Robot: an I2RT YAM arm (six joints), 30 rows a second.
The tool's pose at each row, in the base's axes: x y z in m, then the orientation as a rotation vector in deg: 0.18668, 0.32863, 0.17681, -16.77, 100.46, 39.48; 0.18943, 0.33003, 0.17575, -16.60, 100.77, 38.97; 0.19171, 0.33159, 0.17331, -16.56, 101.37, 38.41; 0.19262, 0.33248, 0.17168, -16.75, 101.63, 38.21; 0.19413, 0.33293, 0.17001, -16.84, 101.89, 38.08; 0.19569, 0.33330, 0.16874, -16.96, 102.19, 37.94; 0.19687, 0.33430, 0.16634, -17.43, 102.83, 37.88; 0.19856, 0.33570, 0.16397, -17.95, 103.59, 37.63; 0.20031, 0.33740, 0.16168, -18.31, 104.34, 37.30; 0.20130, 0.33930, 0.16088, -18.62, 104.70, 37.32; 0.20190, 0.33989, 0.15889, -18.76, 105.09, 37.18; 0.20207, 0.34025, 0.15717, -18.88, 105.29, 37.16; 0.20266, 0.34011, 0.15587, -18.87, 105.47, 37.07; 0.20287, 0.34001, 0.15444, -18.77, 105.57, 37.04; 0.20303, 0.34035, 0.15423, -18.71, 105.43, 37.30
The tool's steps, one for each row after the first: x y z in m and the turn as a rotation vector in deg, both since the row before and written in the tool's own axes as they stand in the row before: 0.00039, -0.00066, 0.00317, 0.48, 0.20, -0.10; 0.00185, -0.00066, 0.00312, 0.50, 0.51, -0.12; 0.00138, -0.00023, 0.00152, 0.08, 0.29, -0.16; 0.00117, -0.00090, 0.00176, 0.09, 0.26, -0.06; 0.00076, -0.00087, 0.00169, 0.09, 0.31, -0.07; 0.00201, -0.00048, 0.00197, -0.09, 0.74, -0.15; 0.00185, -0.00041, 0.00262, 0.04, 0.86, -0.25; 0.00175, -0.00017, 0.00285, 0.17, 0.79, -0.19; 0.00059, 0.00081, 0.00205, -0.11, 0.43, -0.08; 0.00170, -0.00038, 0.00128, 0.09, 0.40, -0.05; 0.00157, -0.00027, 0.00075, -0.01, 0.22, -0.03; 0.00099, -0.00077, 0.00070, 0.09, 0.16, 0.01; 0.00125, -0.00058, 0.00046, 0.08, 0.06, 0.08; 0.00017, 0.00014, 0.00037, -0.17, -0.14, 0.13
